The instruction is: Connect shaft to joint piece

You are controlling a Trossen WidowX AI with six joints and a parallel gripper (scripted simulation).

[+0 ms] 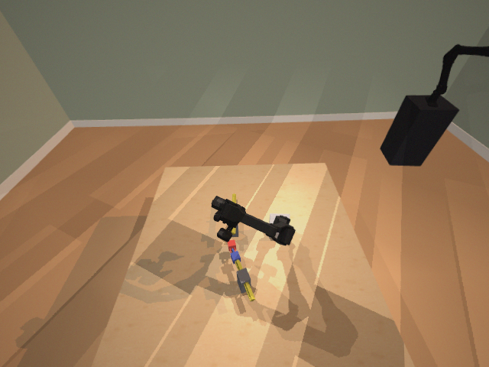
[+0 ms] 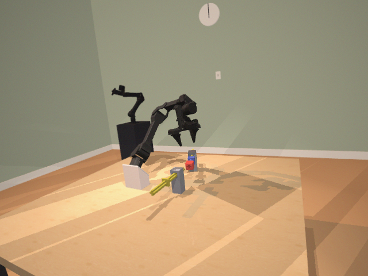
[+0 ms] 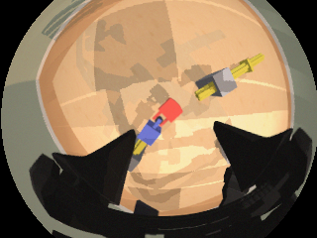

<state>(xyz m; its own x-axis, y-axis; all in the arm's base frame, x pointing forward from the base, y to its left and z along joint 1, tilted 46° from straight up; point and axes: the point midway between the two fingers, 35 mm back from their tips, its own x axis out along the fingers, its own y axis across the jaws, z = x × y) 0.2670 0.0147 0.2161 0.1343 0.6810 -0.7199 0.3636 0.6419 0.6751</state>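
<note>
Right now the red square joint piece is 12 cm below my gripper tip and 1 cm to the left of it.
</note>
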